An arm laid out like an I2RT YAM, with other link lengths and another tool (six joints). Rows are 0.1 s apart.
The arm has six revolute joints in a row. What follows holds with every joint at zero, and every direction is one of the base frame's.
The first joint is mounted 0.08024 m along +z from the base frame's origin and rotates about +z.
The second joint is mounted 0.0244 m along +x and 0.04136 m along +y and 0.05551 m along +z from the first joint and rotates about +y.
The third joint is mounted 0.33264 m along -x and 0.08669 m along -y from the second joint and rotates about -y.
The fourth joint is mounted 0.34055 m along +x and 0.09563 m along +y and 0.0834 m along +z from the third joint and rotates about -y.
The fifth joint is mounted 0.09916 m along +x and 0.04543 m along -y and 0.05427 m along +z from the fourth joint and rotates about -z.
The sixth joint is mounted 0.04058 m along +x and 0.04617 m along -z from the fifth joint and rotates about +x.
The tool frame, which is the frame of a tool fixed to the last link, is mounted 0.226 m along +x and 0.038 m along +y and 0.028 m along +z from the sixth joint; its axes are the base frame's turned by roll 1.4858, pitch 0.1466 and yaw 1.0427 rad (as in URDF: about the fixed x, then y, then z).
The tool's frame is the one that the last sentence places.
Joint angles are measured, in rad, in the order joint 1, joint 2, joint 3, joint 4, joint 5, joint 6. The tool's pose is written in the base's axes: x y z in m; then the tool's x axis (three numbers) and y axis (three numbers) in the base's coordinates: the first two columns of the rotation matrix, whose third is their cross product. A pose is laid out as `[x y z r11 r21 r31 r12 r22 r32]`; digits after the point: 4 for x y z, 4 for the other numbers.
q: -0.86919 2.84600 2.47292 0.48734 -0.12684 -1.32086
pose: [0.7344 -0.7531 0.2055 0.4761 -0.3584 -0.8031 0.6684 0.7409 0.0656]
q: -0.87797 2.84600 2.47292 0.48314 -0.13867 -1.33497
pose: [0.7294 -0.7574 0.2034 0.4660 -0.3641 -0.8064 0.6682 0.7423 0.0509]
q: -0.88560 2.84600 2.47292 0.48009 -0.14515 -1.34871
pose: [0.7244 -0.7619 0.2017 0.4556 -0.3720 -0.8088 0.6706 0.7409 0.0370]
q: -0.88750 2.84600 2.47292 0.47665 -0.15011 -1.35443
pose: [0.7236 -0.7623 0.2003 0.4513 -0.3724 -0.8110 0.6691 0.7425 0.0313]
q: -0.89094 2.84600 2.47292 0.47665 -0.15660 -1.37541
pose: [0.7216 -0.7639 0.1995 0.4398 -0.3849 -0.8114 0.6687 0.7435 0.0098]
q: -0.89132 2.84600 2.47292 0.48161 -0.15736 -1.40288
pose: [0.7208 -0.7647 0.2003 0.4265 -0.4056 -0.8084 0.6705 0.7417 -0.0184]
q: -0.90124 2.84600 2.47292 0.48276 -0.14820 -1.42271
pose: [0.7113 -0.7744 0.2002 0.4082 -0.4264 -0.8072 0.6857 0.7269 -0.0372]
